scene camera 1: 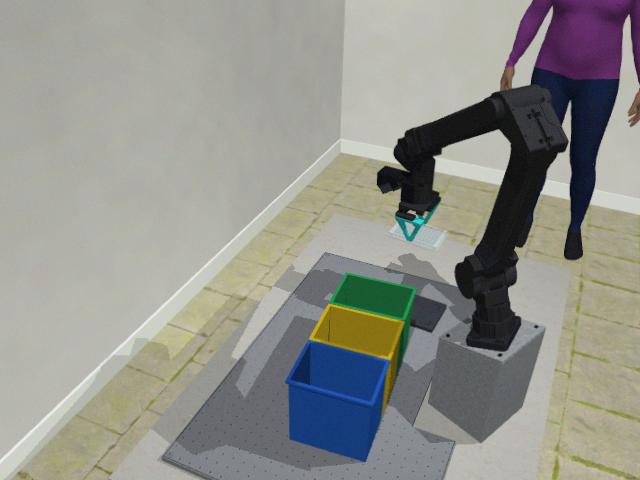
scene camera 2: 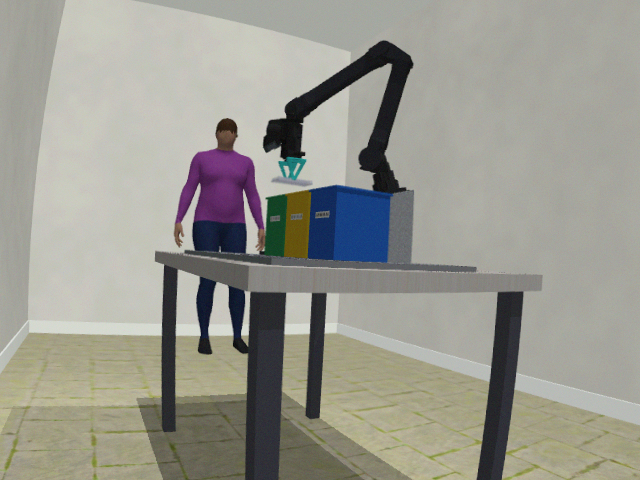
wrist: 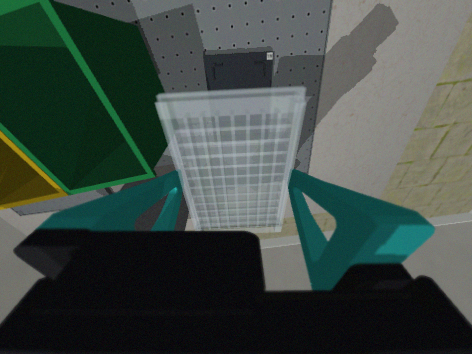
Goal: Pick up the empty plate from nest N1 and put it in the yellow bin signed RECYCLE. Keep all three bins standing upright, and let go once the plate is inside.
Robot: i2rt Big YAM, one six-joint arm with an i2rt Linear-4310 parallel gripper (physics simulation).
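Places are measured from the arm's base along level axes (x ahead, y left, z up), in metres.
Pixels of known places: gripper, fingertip midpoint: [scene camera 1: 416, 232] [scene camera 2: 290, 180] [wrist: 235, 176]; arm's base at its link origin: [scene camera 1: 494, 333].
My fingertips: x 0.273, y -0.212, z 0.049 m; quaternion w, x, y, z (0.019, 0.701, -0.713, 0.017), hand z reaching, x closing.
Ahead of a thing's pixels: the offset from my fingertips to its top centre. Level surfaces: height alone.
My gripper [scene camera 1: 417, 229] [scene camera 2: 291, 178] [wrist: 235, 176] is shut on the clear gridded plate @(dx -0.005, dy +0.000, dz +0.008 m) [scene camera 1: 433, 237] [scene camera 2: 303, 182] [wrist: 232, 145], with a teal finger on each long side. The plate is roughly level, held in the air beyond the green bin, higher than the bin rims. The yellow bin @(dx -0.004, dy +0.313, dz -0.084 m) [scene camera 1: 361, 330] [scene camera 2: 297, 232] [wrist: 22, 187] stands upright between the green bin @(dx +0.021, dy +0.184, dz -0.084 m) [scene camera 1: 372, 297] [scene camera 2: 275, 237] [wrist: 40, 100] and the blue bin @(dx -0.028, dy +0.442, dz -0.084 m) [scene camera 1: 330, 413] [scene camera 2: 361, 227], both upright. Bin signs are too small to read. The dark nest @(dx -0.007, dy -0.022, dz -0.249 m) [scene camera 1: 428, 312] [wrist: 240, 70] shows bare beside the green bin.
The bins stand in a close row on a perforated grey board @(dz -0.264 m) [scene camera 1: 232, 434] [wrist: 295, 30]. The arm's grey pedestal [scene camera 1: 460, 382] [scene camera 2: 401, 227] stands beside them on the table [scene camera 2: 361, 281]. A person in a purple top [scene camera 1: 578, 41] [scene camera 2: 222, 180] stands behind the table.
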